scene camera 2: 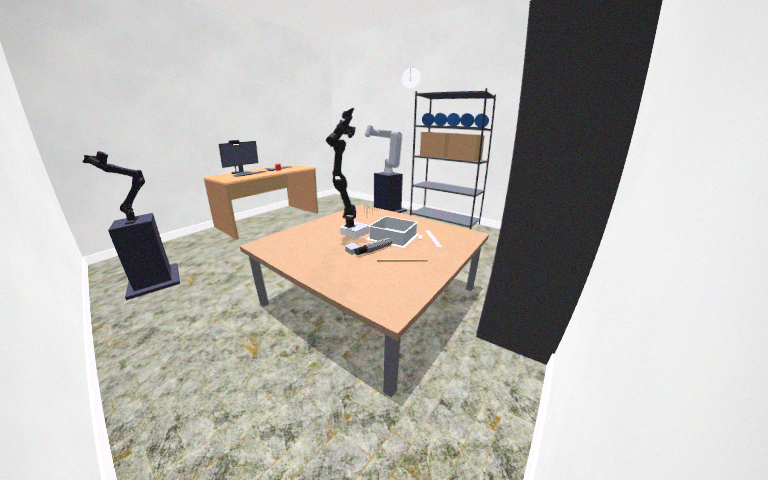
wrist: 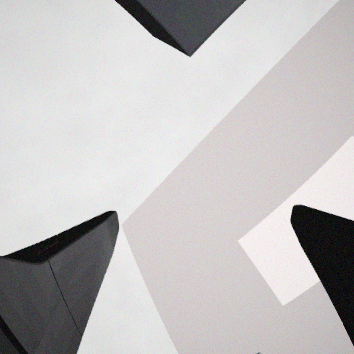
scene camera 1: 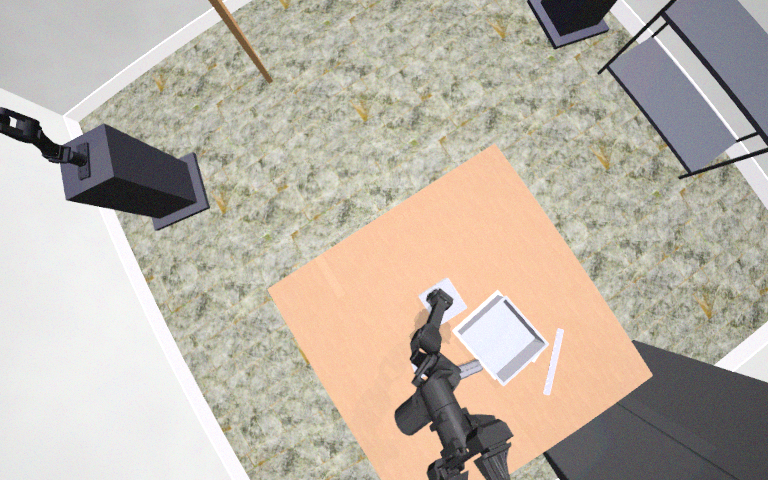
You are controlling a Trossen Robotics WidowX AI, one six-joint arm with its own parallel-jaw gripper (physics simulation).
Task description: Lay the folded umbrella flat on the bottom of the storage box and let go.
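Places are measured from the arm's base along level axes (x right, y ahead, z up), in centimetres.
Pixels of known places: gripper, fingertip midpoint: [scene camera 2: 352,112] [wrist: 206,217]; arm's base, link origin: [scene camera 2: 349,225] [scene camera 1: 436,299].
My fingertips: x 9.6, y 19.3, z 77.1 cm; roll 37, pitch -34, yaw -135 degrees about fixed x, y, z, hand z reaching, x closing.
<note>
Ahead of a thing's pixels: the offset from my fingertips to its middle. Level surfaces: height alone.
The folded umbrella @(dx -4.0, dy +14.9, dz -79.9 cm) [scene camera 1: 470,369] [scene camera 2: 377,245], grey and ribbed with a black part and a pale block at one end, lies on the table beside the storage box. The arm hides part of it in scene camera 1. The storage box @(dx -29.6, dy +6.2, dz -77.9 cm) [scene camera 1: 519,366] [scene camera 2: 386,234] is grey, square and open-topped. Its bottom shows bare in scene camera 1. My gripper [scene camera 2: 352,121] [wrist: 206,217] is open and empty, raised high above the table with its fingers pointing up and away from the umbrella. The wrist view shows pale wall and ceiling between the fingers, and neither umbrella nor box.
The arm stands on a white base [scene camera 1: 454,313] [scene camera 2: 353,230] beside the box on the wooden table @(dz -82.8 cm) [scene camera 1: 396,254] [scene camera 2: 317,260]. A white strip @(dx -49.3, dy +26.9, dz -82.7 cm) [scene camera 1: 553,362] [scene camera 2: 433,238] and a small white block @(dx -42.3, dy +20.8, dz -82.2 cm) [scene camera 2: 419,237] lie past the box. A thin yellowish stick @(dx -7.3, dy +36.8, dz -82.2 cm) [scene camera 2: 402,260] lies near the umbrella. A tall dark cabinet [scene camera 2: 572,169] stands beyond the table.
</note>
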